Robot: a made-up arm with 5 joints. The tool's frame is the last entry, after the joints. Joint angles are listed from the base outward. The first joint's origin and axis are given. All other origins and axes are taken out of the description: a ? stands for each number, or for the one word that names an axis. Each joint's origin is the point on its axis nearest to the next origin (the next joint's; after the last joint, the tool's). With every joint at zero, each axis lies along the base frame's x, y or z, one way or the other. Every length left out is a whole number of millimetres.
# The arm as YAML. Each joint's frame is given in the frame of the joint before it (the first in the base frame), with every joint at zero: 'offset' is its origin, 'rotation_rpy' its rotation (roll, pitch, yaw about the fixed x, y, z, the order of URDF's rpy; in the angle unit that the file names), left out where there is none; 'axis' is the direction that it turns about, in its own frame. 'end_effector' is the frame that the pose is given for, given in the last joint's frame.
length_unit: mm
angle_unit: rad
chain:
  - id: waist
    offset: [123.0, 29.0, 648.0]
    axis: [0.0, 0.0, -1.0]
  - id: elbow
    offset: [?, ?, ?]
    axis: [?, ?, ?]
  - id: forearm
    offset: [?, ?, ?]
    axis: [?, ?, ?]
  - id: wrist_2
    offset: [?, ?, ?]
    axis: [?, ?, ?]
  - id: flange
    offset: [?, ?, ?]
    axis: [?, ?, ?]
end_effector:
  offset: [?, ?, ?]
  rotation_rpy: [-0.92, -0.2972, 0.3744]
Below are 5 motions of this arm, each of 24 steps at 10 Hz.
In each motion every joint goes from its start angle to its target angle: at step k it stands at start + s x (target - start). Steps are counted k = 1, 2, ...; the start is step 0. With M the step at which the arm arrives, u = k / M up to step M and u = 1 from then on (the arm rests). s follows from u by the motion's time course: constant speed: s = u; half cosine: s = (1 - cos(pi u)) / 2; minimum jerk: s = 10 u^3 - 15 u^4 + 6 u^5.
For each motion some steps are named. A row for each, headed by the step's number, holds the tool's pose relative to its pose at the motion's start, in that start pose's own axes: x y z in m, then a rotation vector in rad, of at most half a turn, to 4 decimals.
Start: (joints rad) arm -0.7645 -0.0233 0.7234 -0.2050 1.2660
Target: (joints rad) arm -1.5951 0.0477 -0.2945 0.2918 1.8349
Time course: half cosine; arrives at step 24
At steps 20, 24:
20: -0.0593 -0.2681 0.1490 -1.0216 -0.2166 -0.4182
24: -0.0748 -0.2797 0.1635 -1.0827 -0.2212 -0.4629

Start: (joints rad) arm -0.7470 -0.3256 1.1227 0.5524 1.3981
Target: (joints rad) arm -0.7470 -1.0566 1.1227 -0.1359 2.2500
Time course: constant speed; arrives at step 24
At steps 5, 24:
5: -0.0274 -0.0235 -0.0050 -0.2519 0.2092 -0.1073
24: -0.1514 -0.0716 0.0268 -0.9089 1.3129 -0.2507

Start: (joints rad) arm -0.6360 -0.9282 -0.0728 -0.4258 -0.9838
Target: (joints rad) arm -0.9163 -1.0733 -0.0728 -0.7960 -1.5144
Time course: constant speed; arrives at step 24
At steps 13, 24:
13: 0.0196 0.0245 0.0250 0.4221 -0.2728 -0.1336
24: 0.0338 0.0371 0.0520 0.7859 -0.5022 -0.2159

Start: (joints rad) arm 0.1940 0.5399 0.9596 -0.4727 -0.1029
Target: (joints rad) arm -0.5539 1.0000 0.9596 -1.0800 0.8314
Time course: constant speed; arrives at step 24
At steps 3, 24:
3: -0.0012 0.0111 0.0012 -0.1657 -0.0476 0.1075
24: -0.0399 0.0613 -0.0021 -1.3542 -0.4889 0.7103

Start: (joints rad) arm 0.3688 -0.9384 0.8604 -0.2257 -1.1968
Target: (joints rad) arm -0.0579 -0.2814 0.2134 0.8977 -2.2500
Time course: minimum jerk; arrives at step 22
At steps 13, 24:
13: -0.0147 0.0779 -0.0263 0.4589 0.7766 -0.5197
24: -0.0278 0.1168 -0.0321 0.4567 1.0874 -0.8840

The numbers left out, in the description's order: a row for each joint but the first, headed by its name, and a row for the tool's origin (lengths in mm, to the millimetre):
elbow: xyz 43.0 1.0 0.0, axis 0.0 1.0 0.0
forearm: xyz 9.0 0.0 81.0, axis 0.0 1.0 0.0
wrist_2: xyz 230.0 0.0 -7.0, axis 0.0 1.0 0.0
flange: xyz 38.0 0.0 -7.0, axis -1.0 0.0 0.0
tool: xyz 0.0 -12.0 -8.0

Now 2 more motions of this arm.
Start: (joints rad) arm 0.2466 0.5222 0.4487 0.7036 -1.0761
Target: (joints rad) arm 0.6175 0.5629 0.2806 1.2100 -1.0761
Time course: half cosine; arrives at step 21
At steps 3, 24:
3: -0.0005 -0.0033 0.0017 0.0154 0.0187 -0.0101
24: -0.0178 -0.0729 0.0256 0.3317 0.3872 -0.1400

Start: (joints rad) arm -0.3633 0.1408 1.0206 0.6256 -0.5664
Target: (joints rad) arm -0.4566 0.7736 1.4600 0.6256 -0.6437
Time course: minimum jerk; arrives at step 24
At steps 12, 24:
12: -0.0211 0.0322 -0.1036 0.0562 0.5213 0.1132
24: -0.0979 0.0551 -0.1769 0.0987 1.0525 0.1855

